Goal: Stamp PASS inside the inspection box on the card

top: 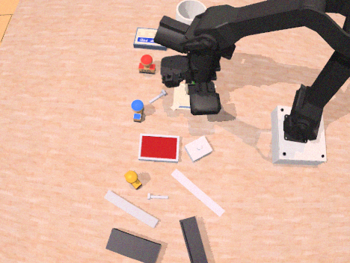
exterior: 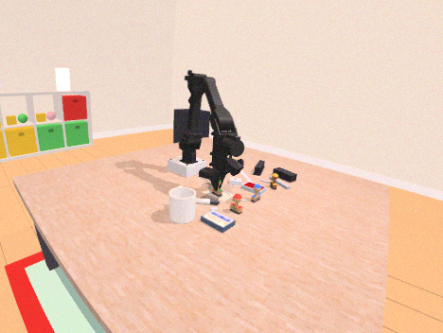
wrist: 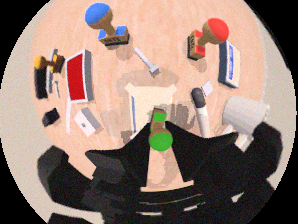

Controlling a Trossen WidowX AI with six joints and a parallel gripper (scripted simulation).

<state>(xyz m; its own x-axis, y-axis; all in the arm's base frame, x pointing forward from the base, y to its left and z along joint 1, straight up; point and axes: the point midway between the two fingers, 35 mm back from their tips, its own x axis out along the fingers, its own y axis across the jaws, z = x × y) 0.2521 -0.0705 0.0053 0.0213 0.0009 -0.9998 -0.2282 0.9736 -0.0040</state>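
Right now the cream card is 10 mm to the left of my gripper tip and 20 mm below it. Also, from my gripper tip: marker (20 mm ahead, 90 mm to the right, 10 mm below); then red-knobbed stamp (130 mm ahead, 50 mm to the right); then green-knobbed stamp (right at my gripper tip).
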